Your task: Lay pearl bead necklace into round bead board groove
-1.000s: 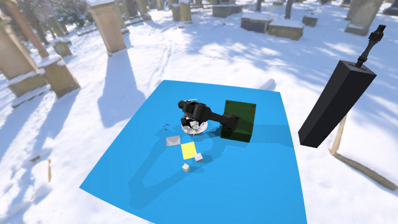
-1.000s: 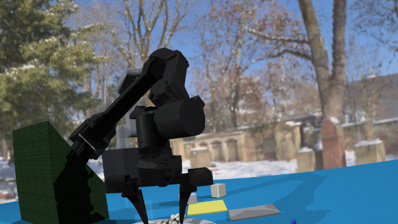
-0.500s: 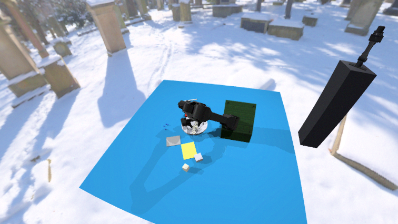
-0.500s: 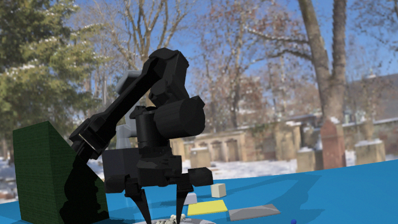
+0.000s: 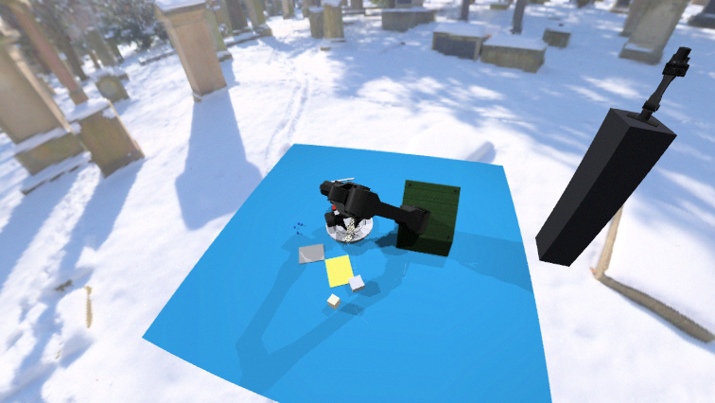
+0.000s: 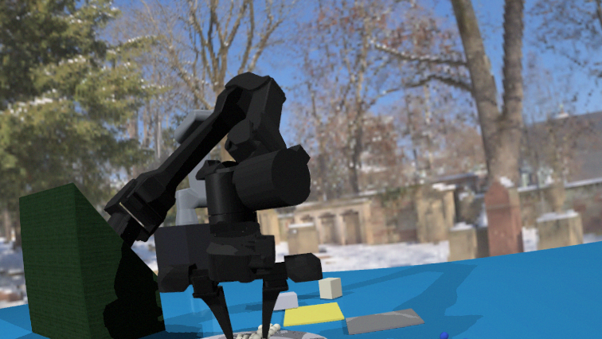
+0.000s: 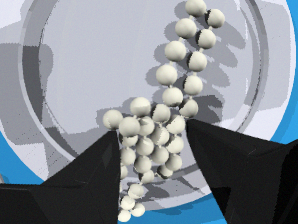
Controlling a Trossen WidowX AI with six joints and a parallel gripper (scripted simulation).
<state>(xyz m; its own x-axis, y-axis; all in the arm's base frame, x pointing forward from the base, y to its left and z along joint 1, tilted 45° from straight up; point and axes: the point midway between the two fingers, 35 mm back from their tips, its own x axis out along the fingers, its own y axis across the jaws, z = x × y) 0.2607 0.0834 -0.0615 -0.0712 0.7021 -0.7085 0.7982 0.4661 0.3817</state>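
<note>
Now: the round white bead board 3 cm to the right of my gripper tip, 2 cm ahead of it and 1 cm below it. Round my gripper tip: yellow tile: 20 cm to the left, 3 cm behind, 1 cm below; then red object: 14 cm to the right, 12 cm ahead, 1 cm below; then grey tile: 16 cm to the left, 11 cm ahead, 1 cm below.
</note>
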